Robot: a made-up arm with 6 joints.
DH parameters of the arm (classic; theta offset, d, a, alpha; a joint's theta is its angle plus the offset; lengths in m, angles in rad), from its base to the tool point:
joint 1: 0 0.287 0 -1.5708
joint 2: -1.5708 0 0.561 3.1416
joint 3: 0 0 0 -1.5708
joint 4: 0 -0.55 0 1.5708
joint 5: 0 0.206 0 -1.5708
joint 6: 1.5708 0 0 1.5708
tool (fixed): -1.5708 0 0 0
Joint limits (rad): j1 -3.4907..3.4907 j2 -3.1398..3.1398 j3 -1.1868..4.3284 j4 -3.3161..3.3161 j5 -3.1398..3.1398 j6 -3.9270..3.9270
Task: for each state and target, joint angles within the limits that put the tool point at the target. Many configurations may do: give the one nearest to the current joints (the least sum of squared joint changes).
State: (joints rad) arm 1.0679 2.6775 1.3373 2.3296 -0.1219 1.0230
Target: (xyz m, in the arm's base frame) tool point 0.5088 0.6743 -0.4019
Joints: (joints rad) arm 0.7795 2.5687 1.8873 2.2045 -0.1219 1.0230
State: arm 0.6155 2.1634 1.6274 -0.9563 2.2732 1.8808
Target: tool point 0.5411 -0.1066 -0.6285
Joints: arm 0.0485 2.2488 1.1299 -0.8709 2.2732 1.8808
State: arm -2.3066 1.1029 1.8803 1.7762 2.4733 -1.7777
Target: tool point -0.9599 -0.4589 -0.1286
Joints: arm -2.7243 2.0452 1.4153 1.7195 2.4733 -1.7777
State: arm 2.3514 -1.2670 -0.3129 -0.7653 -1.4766 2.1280
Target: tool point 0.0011 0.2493 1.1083
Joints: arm 2.3689 -0.5146 0.3055 -0.5150 -1.4766 2.1280
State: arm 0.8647 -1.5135 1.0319 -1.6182 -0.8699 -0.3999
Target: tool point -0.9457 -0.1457 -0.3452
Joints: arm 0.1830 -2.2001 1.8375 -1.7113 -0.8699 -0.3999
